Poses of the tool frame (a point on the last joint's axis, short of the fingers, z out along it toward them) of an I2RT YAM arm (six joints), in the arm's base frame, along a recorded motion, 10 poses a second.
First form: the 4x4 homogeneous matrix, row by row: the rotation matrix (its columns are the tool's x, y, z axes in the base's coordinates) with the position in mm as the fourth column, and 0 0 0 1 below. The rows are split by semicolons.
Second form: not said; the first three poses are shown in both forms.
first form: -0.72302 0.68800 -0.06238 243.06; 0.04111 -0.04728 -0.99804 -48.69; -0.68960 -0.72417 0.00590 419.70; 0 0 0 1
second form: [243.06 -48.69 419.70], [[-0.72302 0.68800 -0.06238], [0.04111 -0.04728 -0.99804], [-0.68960 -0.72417 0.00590]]
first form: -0.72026 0.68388 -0.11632 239.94; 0.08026 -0.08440 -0.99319 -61.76; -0.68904 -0.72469 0.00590 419.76; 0 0 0 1
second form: [239.94 -61.76 419.76], [[-0.72026 0.68388 -0.11632], [0.08026 -0.08440 -0.99319], [-0.68904 -0.72469 0.00590]]
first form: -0.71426 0.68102 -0.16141 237.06; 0.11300 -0.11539 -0.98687 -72.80; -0.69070 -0.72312 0.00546 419.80; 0 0 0 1
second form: [237.06 -72.80 419.80], [[-0.71426 0.68102 -0.16141], [0.11300 -0.11539 -0.98687], [-0.69070 -0.72312 0.00546]]
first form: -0.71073 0.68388 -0.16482 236.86; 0.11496 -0.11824 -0.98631 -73.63; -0.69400 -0.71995 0.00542 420.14; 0 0 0 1
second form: [236.86 -73.63 420.14], [[-0.71073 0.68388 -0.16482], [0.11496 -0.11824 -0.98631], [-0.69400 -0.71995 0.00542]]
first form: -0.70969 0.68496 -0.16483 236.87; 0.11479 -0.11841 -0.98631 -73.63; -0.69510 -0.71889 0.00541 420.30; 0 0 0 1
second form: [236.87 -73.63 420.30], [[-0.70969 0.68496 -0.16483], [0.11479 -0.11841 -0.98631], [-0.69510 -0.71889 0.00541]]
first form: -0.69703 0.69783 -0.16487 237.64; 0.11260 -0.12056 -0.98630 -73.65; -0.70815 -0.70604 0.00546 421.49; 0 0 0 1
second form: [237.64 -73.65 421.49], [[-0.69703 0.69783 -0.16487], [0.11260 -0.12056 -0.98630], [-0.70815 -0.70604 0.00546]]
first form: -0.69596 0.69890 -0.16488 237.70; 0.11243 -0.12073 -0.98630 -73.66; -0.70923 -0.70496 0.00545 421.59; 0 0 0 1
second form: [237.70 -73.66 421.59], [[-0.69596 0.69890 -0.16488], [0.11243 -0.12073 -0.98630], [-0.70923 -0.70496 0.00545]]
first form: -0.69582 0.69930 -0.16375 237.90; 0.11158 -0.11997 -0.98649 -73.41; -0.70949 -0.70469 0.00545 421.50; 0 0 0 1
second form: [237.90 -73.41 421.50], [[-0.69582 0.69930 -0.16375], [0.11158 -0.11997 -0.98649], [-0.70949 -0.70469 0.00545]]
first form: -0.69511 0.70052 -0.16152 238.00; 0.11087 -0.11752 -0.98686 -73.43; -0.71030 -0.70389 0.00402 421.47; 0 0 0 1
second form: [238.00 -73.43 421.47], [[-0.69511 0.70052 -0.16152], [0.11087 -0.11752 -0.98686], [-0.71030 -0.70389 0.00402]]
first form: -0.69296 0.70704 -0.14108 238.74; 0.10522 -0.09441 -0.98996 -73.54; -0.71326 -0.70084 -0.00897 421.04; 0 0 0 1
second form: [238.74 -73.54 421.04], [[-0.69296 0.70704 -0.14108], [0.10522 -0.09441 -0.98996], [-0.71326 -0.70084 -0.00897]]
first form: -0.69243 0.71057 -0.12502 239.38; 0.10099 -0.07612 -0.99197 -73.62; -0.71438 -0.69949 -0.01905 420.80; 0 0 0 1
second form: [239.38 -73.62 420.80], [[-0.69243 0.71057 -0.12502], [0.10099 -0.07612 -0.99197], [-0.71438 -0.69949 -0.01905]]
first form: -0.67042 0.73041 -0.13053 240.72; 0.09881 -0.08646 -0.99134 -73.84; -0.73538 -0.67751 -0.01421 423.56; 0 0 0 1
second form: [240.72 -73.84 423.56], [[-0.67042 0.73041 -0.13053], [0.09881 -0.08646 -0.99134], [-0.73538 -0.67751 -0.01421]]
